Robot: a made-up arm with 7 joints.
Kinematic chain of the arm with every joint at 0, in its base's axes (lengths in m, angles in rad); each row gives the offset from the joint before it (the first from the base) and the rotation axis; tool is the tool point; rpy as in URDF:
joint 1: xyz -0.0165 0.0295 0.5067 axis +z
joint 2: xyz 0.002 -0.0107 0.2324 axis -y
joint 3: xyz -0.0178 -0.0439 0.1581 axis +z
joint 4: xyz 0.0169 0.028 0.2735 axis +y
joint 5: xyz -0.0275 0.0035 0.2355 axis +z
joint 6: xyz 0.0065 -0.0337 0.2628 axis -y
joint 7: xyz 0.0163 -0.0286 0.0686 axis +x
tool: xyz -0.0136 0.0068 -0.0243 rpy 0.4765 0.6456 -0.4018
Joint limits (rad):
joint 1: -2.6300..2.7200
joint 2: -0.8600..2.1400
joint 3: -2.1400..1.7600
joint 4: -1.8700..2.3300
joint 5: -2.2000..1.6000
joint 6: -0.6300..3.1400
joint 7: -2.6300..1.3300
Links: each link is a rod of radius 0.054 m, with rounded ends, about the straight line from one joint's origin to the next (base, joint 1, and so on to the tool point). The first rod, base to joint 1, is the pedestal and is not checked.
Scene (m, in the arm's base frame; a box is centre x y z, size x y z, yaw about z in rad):
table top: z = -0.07
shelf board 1: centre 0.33 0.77 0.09 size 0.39 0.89 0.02 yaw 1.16
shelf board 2: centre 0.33 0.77 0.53 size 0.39 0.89 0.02 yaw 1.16
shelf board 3: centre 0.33 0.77 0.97 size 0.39 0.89 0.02 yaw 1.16
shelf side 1: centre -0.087 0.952 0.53 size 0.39 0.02 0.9 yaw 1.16
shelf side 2: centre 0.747 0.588 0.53 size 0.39 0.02 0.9 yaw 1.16
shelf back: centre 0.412 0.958 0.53 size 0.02 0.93 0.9 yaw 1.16
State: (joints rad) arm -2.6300 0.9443 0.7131 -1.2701 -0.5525 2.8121 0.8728
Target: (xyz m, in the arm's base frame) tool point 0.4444 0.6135 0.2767
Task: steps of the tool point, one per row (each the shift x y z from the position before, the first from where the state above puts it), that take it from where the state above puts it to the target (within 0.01 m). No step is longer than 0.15 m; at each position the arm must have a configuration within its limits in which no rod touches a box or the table.
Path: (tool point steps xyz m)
1: 0.0070 -0.0816 -0.0400
2: 0.0056 -0.1009 -0.0231
3: -0.0093 -0.1112 -0.0067
4: 0.0257 0.0275 -0.0876
5: 0.0070 0.0191 -0.1013
6: -0.0138 0.0092 -0.1096
7: -0.0353 -0.0016 -0.1121
8: 0.0213 0.0853 -0.0125
9: 0.0226 0.0720 -0.0007
10: 0.0272 0.0528 0.0060
11: 0.0331 0.0292 0.0072

